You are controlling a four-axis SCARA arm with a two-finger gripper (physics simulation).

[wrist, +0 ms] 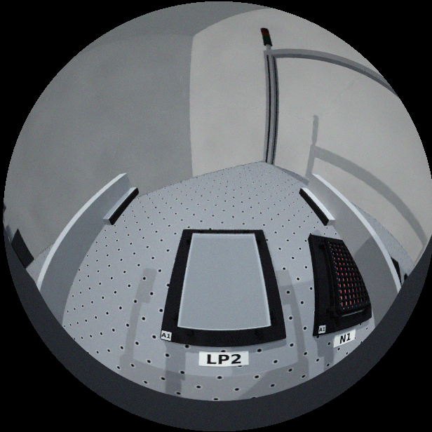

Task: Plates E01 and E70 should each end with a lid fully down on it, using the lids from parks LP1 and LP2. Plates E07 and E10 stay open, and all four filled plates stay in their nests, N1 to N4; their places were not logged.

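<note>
A pale translucent lid (224,280) lies flat in the black nest of park LP2 (277,320), behind the LP2 label (223,359). My gripper (218,176) is open and empty, its two fingers wide apart to the left and right, above and on either side of the lid, not touching it. At the right, a dark filled plate (350,277) with pink wells and no lid sits in nest N1 (323,300), partly behind the right finger. Its plate number cannot be read. Park LP1 and nests N2, N3 and N4 do not show as labelled places in this view.
The grey perforated table (210,200) runs back to the walls. A metal frame post (270,110) with a signal light (265,37) stands at the back. Dark objects (22,248) show partly at the far left edge. The right finger stands close above N1.
</note>
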